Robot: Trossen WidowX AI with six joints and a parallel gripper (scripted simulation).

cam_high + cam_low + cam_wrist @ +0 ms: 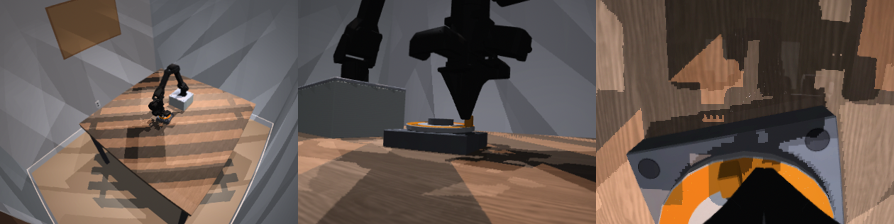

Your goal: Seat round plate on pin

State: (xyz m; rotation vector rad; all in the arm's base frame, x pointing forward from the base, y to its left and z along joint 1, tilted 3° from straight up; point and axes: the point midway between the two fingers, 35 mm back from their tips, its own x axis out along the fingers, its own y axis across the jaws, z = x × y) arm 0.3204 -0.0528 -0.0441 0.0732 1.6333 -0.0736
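Now: gripper tip 3 cm past the round grey plate, 1 cm to the right of it and 1 cm above it. Also, from my gripper tip: dark square base: 5 cm behind, 2 cm below, 1 cm to the left.
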